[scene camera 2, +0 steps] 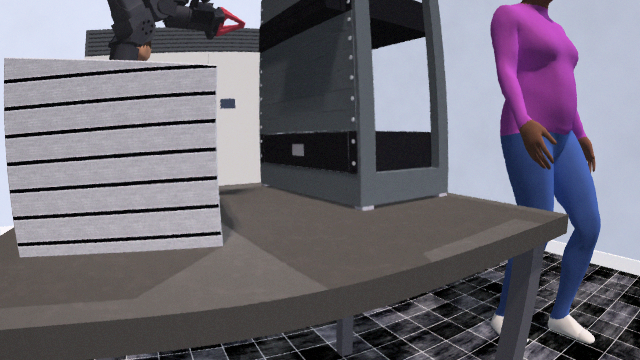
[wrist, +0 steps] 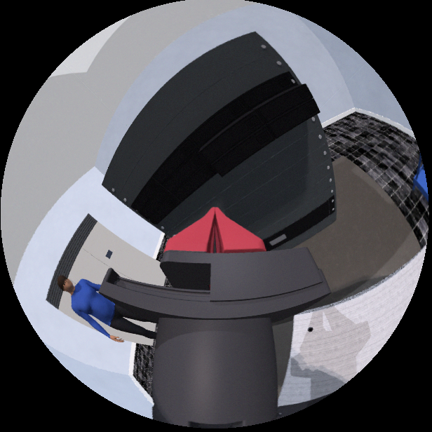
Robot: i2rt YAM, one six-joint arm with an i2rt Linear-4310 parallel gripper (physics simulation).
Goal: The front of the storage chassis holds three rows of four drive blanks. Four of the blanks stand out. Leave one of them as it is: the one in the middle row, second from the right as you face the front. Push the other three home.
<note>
I see my gripper (scene camera 2: 244,25) and a grey rack (scene camera 2: 316,71).
The grey rack is seen too in the wrist view (wrist: 235,129).
</note>
